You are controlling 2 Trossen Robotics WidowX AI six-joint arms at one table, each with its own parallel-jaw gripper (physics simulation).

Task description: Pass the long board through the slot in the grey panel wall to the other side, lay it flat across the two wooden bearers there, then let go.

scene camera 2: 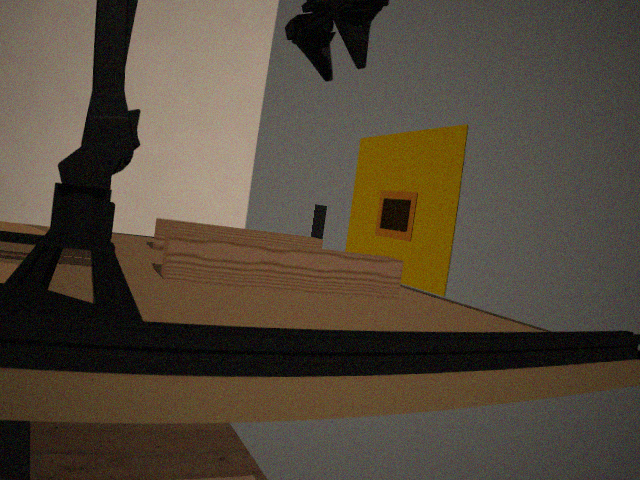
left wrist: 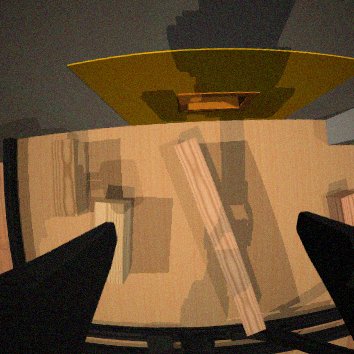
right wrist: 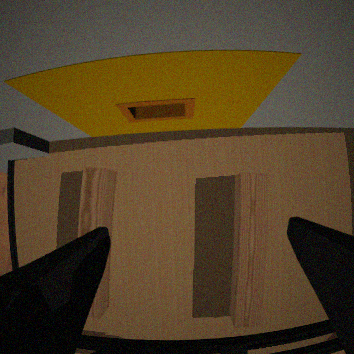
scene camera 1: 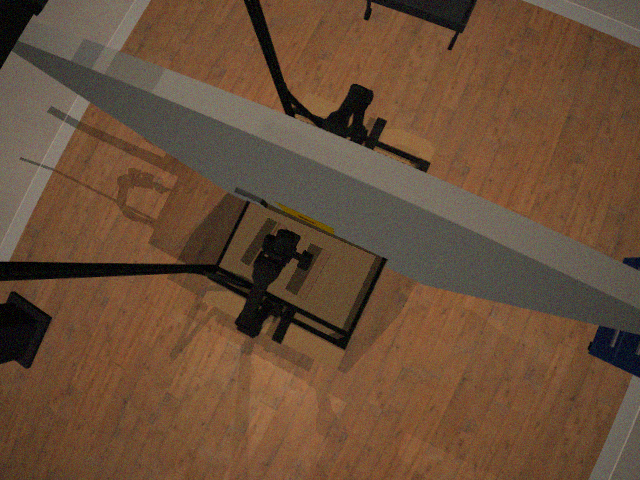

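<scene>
The long board (left wrist: 220,235) lies slanted on the left arm's side; its far end is short of the slot's orange frame (left wrist: 184,103) (scene camera 2: 414,217) (right wrist: 190,109). My left gripper (left wrist: 208,227) is open and empty above it, the board showing between its fingers. On the other side, two wooden bearers, one (scene camera 2: 237,230) (right wrist: 97,195) and the other (scene camera 2: 281,266) (right wrist: 250,250), lie apart and roughly parallel on the table. My right gripper (scene camera 1: 287,250) (scene camera 2: 344,73) (right wrist: 199,232) is open and empty, high above them. The grey panel wall (scene camera 1: 330,180) (scene camera 2: 542,155) (left wrist: 75,30) (right wrist: 150,25) separates the sides.
A yellow plate (scene camera 2: 408,160) (left wrist: 115,85) (right wrist: 240,85) surrounds the slot. In the left wrist view, a wooden block (left wrist: 65,177) and a pale block (left wrist: 122,245) stand left of the board; part of a reddish block (left wrist: 347,206) shows at right. Black rails (scene camera 2: 310,351) edge the table.
</scene>
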